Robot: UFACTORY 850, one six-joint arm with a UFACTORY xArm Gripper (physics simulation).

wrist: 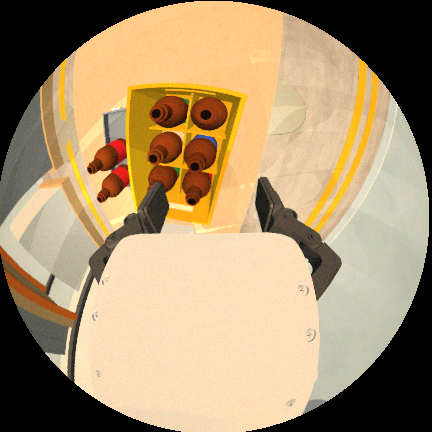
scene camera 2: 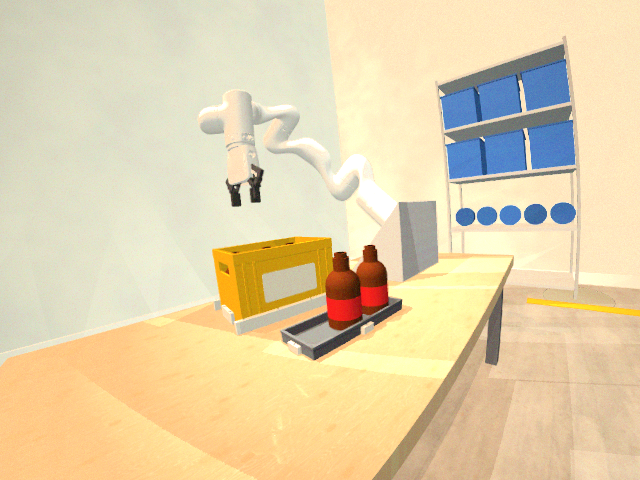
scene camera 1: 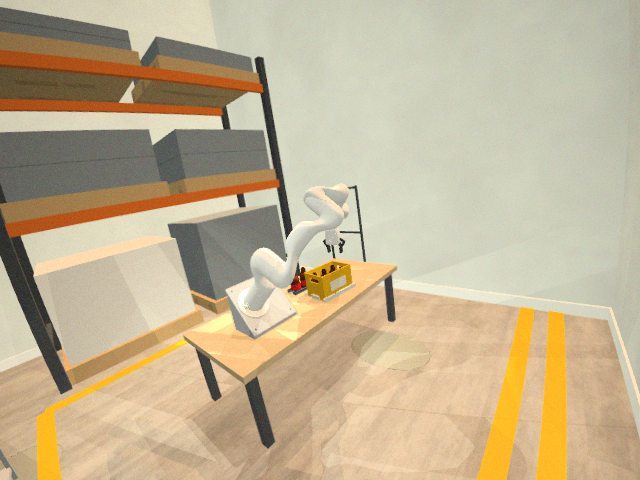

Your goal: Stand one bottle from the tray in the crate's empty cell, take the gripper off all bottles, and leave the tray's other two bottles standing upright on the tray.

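Note:
The yellow crate [scene camera 1: 316,290] [scene camera 2: 248,289] [wrist: 140,122] stands on the table. In the wrist view a brown bottle shows in each cell that I can see, in two columns; the left finger partly hides one bottle. The dark tray [scene camera 2: 310,338] [wrist: 117,125] lies beside the crate. Two brown bottles with red labels stand upright on it: one [scene camera 2: 343,294] [wrist: 108,156] next to the tray's bare end, the other [scene camera 2: 372,284] [wrist: 115,182] nearer the arm's base. My gripper [scene camera 1: 334,249] [scene camera 2: 245,200] [wrist: 209,191] is open and empty, well above the crate and apart from all bottles.
The wooden table [scene camera 1: 279,348] [scene camera 2: 206,403] bears the crate, the tray and the arm's slanted base block [scene camera 1: 273,317] [scene camera 2: 418,240]. White strips [scene camera 2: 279,311] edge the crate's foot. Tall shelving with boxes [scene camera 1: 271,129] and a shelf with blue bins [scene camera 2: 535,134] stand away from the table.

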